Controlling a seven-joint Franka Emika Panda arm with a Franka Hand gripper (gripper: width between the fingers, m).
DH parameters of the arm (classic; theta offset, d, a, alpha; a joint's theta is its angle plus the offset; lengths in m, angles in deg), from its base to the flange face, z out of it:
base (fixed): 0 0 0 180
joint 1: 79.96 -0.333 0 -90
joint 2: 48.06 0 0 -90
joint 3: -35.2 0.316 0.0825 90
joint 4: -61.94 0 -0.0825 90
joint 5: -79.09 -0.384 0 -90
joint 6: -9.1 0 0.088 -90
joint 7: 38.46 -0.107 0 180
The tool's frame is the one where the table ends.
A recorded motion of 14 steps. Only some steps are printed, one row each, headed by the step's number.
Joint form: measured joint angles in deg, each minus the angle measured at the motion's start. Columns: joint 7, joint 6, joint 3, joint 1, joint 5, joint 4, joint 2.
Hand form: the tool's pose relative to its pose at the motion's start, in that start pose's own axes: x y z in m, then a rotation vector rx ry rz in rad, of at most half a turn. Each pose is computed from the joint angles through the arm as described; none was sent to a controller.
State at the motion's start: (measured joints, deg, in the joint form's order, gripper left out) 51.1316 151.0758 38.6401 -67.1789 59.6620 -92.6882 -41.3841
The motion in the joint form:
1: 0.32 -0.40 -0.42 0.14 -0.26 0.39 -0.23
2: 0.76 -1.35 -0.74 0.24 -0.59 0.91 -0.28
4: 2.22 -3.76 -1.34 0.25 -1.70 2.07 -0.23
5: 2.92 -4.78 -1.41 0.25 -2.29 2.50 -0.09
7: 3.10 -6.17 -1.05 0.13 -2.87 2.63 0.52
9: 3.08 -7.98 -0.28 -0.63 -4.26 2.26 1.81
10: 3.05 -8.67 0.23 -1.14 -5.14 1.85 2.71
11: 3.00 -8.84 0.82 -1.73 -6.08 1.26 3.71
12: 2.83 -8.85 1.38 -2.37 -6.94 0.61 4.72
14: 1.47 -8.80 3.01 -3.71 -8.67 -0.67 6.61
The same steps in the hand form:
1: -0.0027 0.0024 -0.0011 0.0030 0.0058 0.0068
2: -0.0039 0.0044 -0.0033 0.0107 0.0133 0.0089
4: -0.0042 0.0076 -0.0085 0.0307 0.0347 0.0034
5: -0.0030 0.0083 -0.0109 0.0385 0.0450 -0.0024
7: 0.0017 0.0056 -0.0133 0.0517 0.0536 -0.0095
9: 0.0129 -0.0028 -0.0151 0.0726 0.0685 -0.0216
10: 0.0197 -0.0084 -0.0161 0.0798 0.0768 -0.0293
11: 0.0268 -0.0144 -0.0171 0.0798 0.0841 -0.0379
12: 0.0336 -0.0206 -0.0178 0.0780 0.0900 -0.0453
14: 0.0495 -0.0345 -0.0176 0.0778 0.0967 -0.0508

